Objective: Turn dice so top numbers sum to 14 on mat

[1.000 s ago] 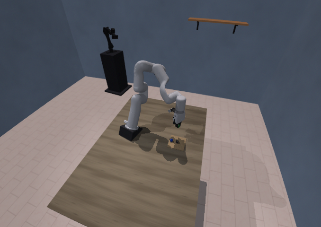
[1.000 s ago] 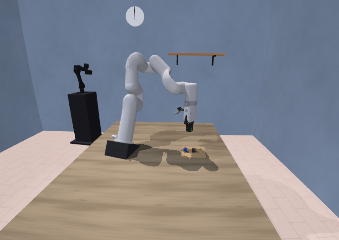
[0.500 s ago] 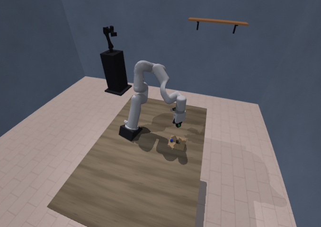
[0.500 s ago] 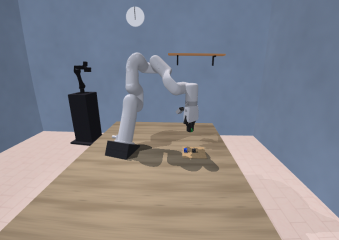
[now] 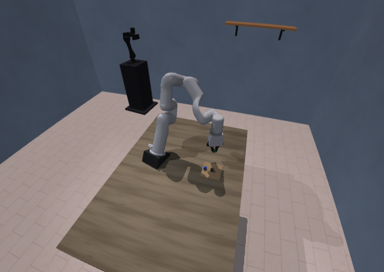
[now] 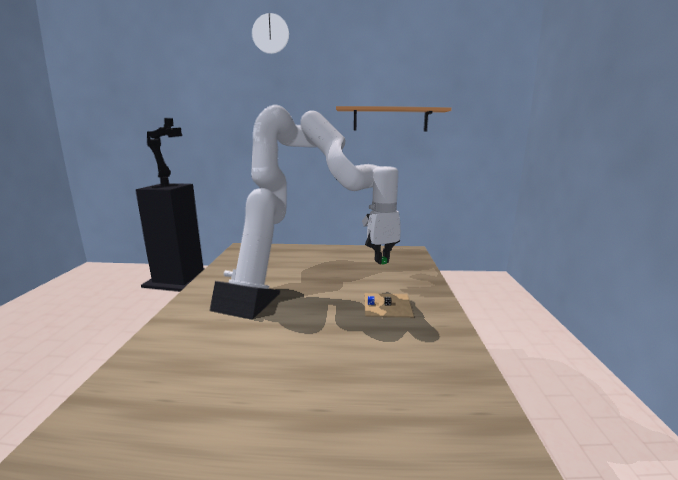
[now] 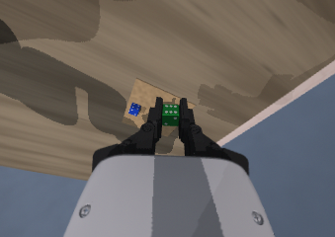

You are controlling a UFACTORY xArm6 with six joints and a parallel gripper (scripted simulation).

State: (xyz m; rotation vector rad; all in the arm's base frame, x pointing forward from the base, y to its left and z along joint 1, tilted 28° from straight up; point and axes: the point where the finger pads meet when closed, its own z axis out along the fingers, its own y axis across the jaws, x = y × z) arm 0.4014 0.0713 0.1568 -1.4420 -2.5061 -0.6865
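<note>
My hand is 110 mm to the left of the black die, 110 mm above it and 30 mm short of it. Also, from my hand: tan mat 120 mm below, 110 mm to the right, 30 mm ahead; then blue die 110 mm to the right, 110 mm below, 30 mm behind; then green die 10 mm to the right, 10 mm below.
</note>
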